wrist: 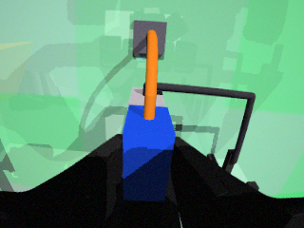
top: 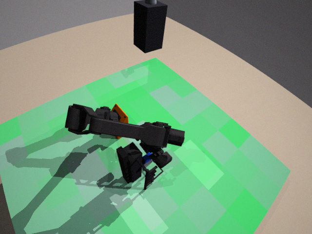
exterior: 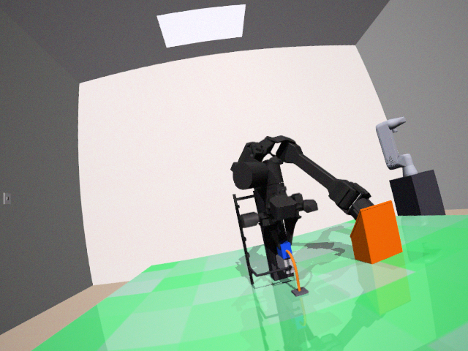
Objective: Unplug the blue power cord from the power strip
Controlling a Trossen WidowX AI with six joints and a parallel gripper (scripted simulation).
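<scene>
The blue plug lies 30 mm to the right of my gripper tip. The rest, counted from my gripper tip: power strip: 10 mm ahead, 100 mm to the right, 30 mm above.
</scene>
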